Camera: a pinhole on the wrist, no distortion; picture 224 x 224 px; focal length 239.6 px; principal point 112.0 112.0 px. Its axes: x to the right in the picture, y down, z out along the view. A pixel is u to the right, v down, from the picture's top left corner.
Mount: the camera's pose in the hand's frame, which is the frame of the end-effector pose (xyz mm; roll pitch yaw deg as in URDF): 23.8 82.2 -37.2 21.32 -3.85 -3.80
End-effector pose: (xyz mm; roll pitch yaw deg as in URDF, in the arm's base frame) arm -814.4 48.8 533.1 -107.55 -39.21 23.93
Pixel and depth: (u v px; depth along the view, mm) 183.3 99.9 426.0
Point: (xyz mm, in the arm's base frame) -877.9 428.3 593.3
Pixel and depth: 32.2 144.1 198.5
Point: -861.0 174.0 431.0
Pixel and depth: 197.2 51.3 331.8
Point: -872.5 322.9 634.9
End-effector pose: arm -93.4 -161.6 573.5 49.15 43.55 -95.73
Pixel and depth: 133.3 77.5 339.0
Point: -356.2 -225.0 634.6
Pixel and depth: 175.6 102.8 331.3
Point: -348.8 -290.6 616.1
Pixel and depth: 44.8 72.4 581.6
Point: -567.2 -73.6 810.6
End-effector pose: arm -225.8 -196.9 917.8 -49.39 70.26 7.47
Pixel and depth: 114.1 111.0 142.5
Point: -197.3 -100.3 919.0
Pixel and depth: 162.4 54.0 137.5
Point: -171.6 -128.2 898.4
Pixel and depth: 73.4 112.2 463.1
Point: 3.8 79.0 1108.5
